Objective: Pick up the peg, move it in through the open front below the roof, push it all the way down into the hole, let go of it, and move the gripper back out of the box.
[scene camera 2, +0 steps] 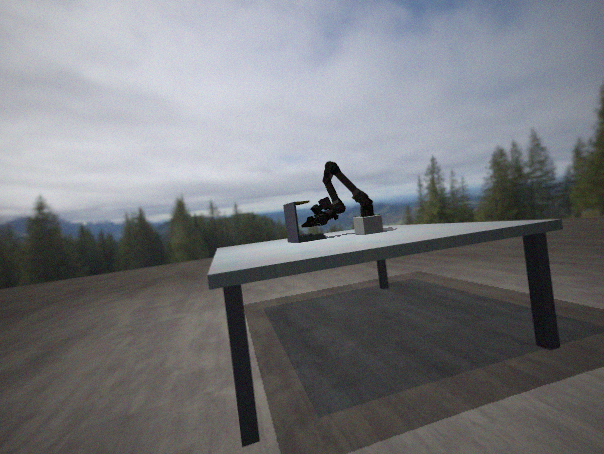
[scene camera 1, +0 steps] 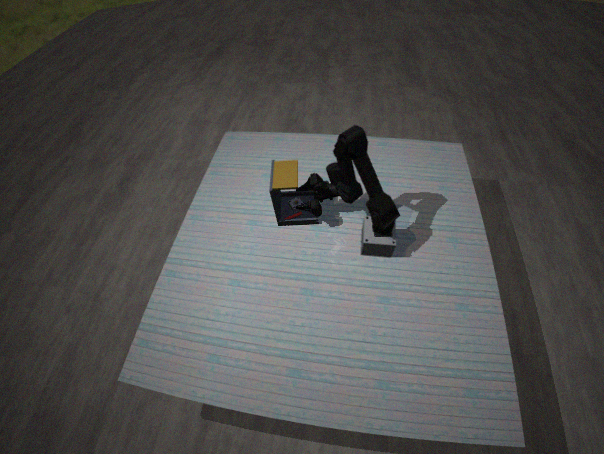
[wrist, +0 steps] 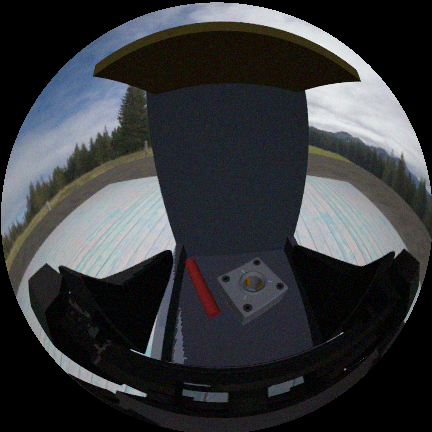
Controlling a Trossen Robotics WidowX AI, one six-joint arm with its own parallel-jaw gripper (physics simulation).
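Pixels of known places: gripper, fingertip midpoint: (scene camera 2: 304, 226) (scene camera 1: 295, 198) (wrist: 234, 255); arm's base, origin of the base link: (scene camera 2: 367, 215) (scene camera 1: 382, 228).
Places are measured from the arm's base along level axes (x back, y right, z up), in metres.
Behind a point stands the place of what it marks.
Observation:
The red peg (scene camera 1: 293, 216) {z -0.079, x -0.341, y 0.117 m} (wrist: 202, 287) {z -0.077, x -0.337, y 0.125 m} lies on its side on the box floor (wrist: 240, 345) {z -0.090, x -0.272, y 0.165 m}, left of the grey block in the wrist view. The grey block (scene camera 1: 296, 202) {z -0.066, x -0.330, y 0.181 m} (wrist: 235, 292) {z -0.061, x -0.322, y 0.159 m} has a round hole in its top and a screw at each corner. No peg stands in the hole. My gripper (scene camera 1: 300, 196) {z -0.014, x -0.327, y 0.158 m} (scene camera 2: 305, 225) {z -0.014, x -0.327, y 0.158 m} (wrist: 234, 255) {z -0.014, x -0.327, y 0.158 m} is open and empty, with fingers wide apart at the box's open front, above its floor. Peg and block show between the fingers in the wrist view but are not held. The peg does not show in scene camera 2.
The yellow roof (scene camera 1: 285, 174) {z 0.125, x -0.353, y 0.161 m} (scene camera 2: 301, 202) {z 0.119, x -0.354, y 0.097 m} (wrist: 225, 55) juts from the top of the dark back wall (scene camera 2: 291, 222) {z 0.016, x -0.408, y 0.149 m} (wrist: 227, 165) {z 0.030, x -0.398, y 0.156 m}. Low rims run along the box floor's sides. The arm's base (scene camera 1: 378, 245) {z -0.014, x -0.019, y -0.062 m} (scene camera 2: 368, 225) {z -0.051, x -0.045, y -0.059 m} stands on the table (scene camera 1: 320, 325) {z -0.098, x -0.228, y -0.325 m} (scene camera 2: 260, 255) {z -0.098, x -0.702, y -0.259 m}, facing the box.

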